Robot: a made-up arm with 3 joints. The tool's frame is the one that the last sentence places.
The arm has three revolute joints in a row. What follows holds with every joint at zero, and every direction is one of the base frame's. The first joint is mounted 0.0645 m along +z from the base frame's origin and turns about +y. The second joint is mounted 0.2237 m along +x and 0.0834 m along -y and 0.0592 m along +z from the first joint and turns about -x. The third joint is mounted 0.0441 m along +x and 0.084 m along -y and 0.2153 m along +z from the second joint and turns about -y. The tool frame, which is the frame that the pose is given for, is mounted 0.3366 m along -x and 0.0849 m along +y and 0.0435 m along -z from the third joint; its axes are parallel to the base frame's.
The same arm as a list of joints. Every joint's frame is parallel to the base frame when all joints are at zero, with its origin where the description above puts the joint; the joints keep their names.
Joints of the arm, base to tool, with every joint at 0 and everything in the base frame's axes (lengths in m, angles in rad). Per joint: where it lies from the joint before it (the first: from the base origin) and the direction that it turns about. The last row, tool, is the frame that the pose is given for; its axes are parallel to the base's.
joint 1: offset 0.0000 0.0000 0.0645 axis +y
joint 2: offset 0.2237 -0.0834 0.0592 axis -x
joint 3: offset 0.0441 -0.0840 0.2153 axis -y
tool: offset -0.3366 0.0849 -0.0435

